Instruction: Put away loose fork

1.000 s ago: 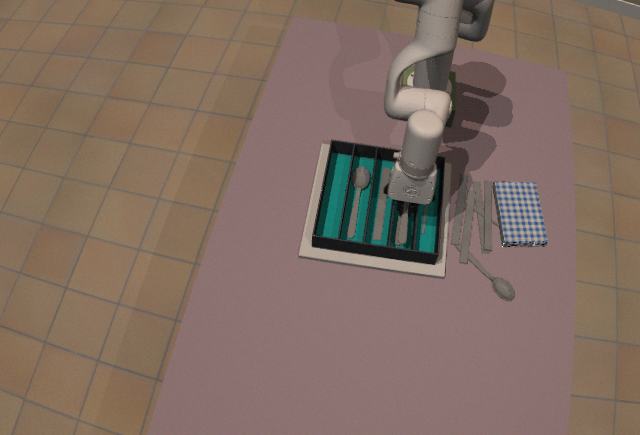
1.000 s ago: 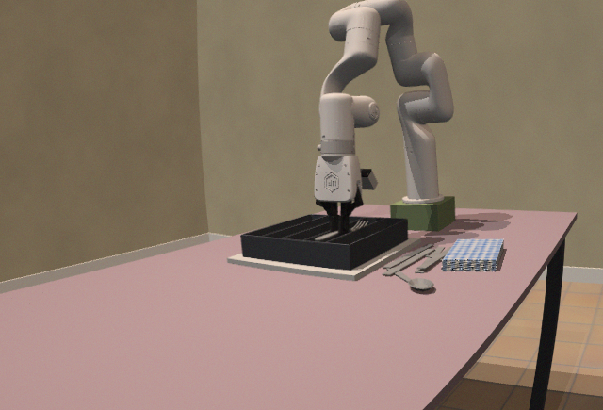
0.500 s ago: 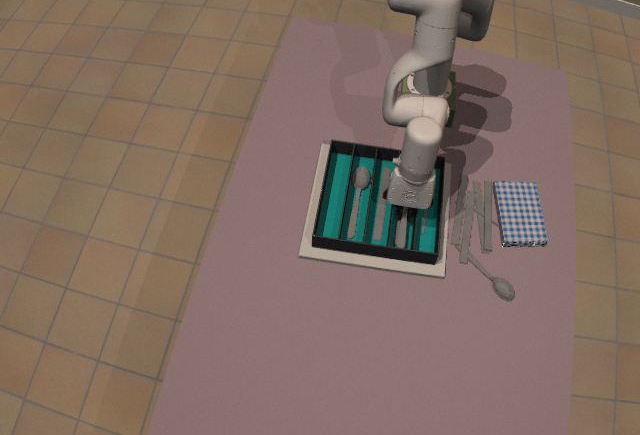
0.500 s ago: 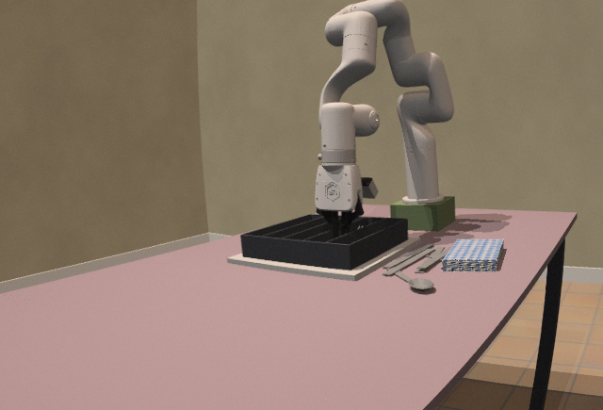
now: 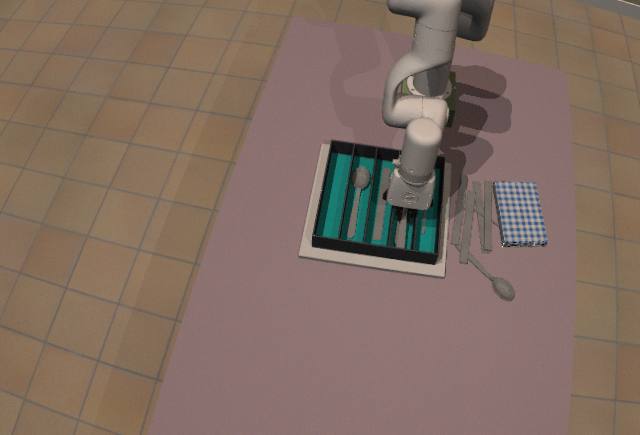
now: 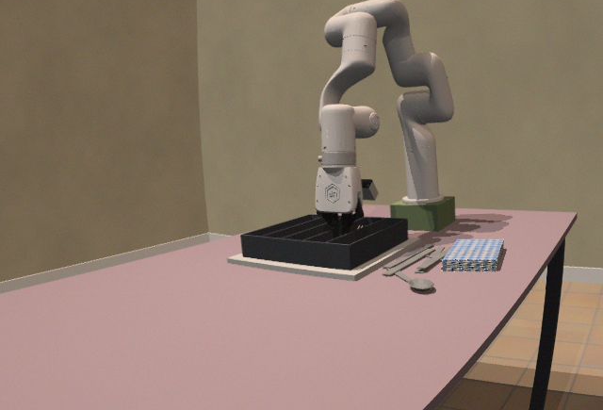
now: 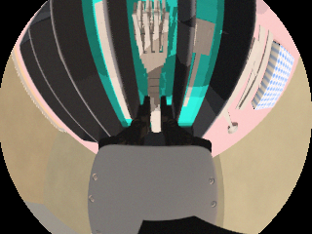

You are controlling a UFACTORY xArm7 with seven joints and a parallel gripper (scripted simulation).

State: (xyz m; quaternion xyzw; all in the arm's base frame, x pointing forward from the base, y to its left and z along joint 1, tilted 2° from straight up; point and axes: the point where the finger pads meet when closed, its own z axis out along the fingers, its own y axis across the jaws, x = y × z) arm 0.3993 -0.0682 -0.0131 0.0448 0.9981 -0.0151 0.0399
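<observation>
Right now my hand is 50 mm to the left of the tray, 40 mm past it and 10 mm above it. Also, from my hand: blue checked napkin: 310 mm to the left, 50 mm below, 50 mm behind.
</observation>
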